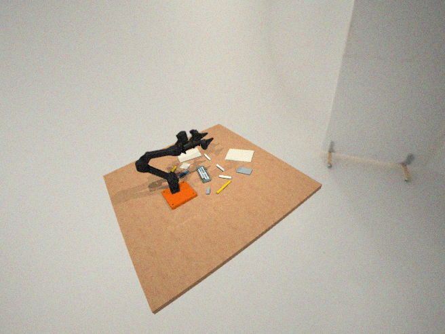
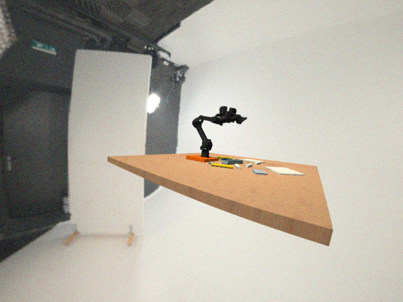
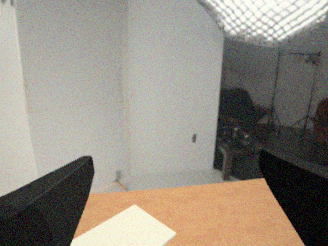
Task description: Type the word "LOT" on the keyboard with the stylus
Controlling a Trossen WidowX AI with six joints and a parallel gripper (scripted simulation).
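Right now the blue stylus is 340 mm below my gripper tip, 260 mm behind it and 130 mm to the left of it. From my gripper tip the other things lie so: small grey block (350 mm below, 150 mm to the right, 140 mm behind); then yellow stick (340 mm below, 170 mm to the right, 20 mm behind); then cream pad (350 mm below, 270 mm ahead, 100 mm to the left).
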